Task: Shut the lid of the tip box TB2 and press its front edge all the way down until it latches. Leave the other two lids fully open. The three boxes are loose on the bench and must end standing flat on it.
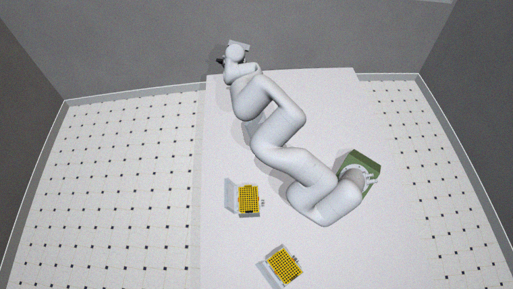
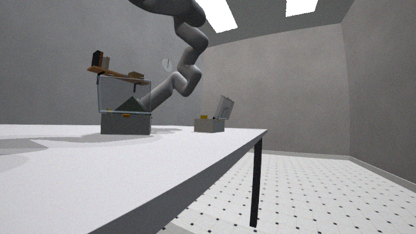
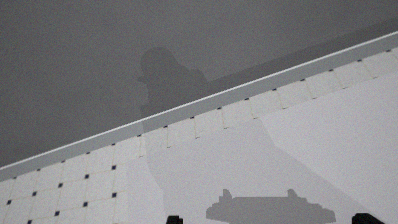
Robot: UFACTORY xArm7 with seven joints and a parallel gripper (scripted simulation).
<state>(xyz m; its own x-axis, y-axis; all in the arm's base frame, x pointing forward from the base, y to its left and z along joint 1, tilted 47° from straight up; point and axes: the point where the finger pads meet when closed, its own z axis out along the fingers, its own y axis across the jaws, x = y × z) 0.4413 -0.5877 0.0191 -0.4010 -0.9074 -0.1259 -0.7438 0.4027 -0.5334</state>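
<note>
The box label lies 240 mm behind my hand, 270 mm to the left of it and 250 mm below it. From my hand the other things lie so: clear lid (140 mm behind, 210 mm to the left, 150 mm below).
</note>
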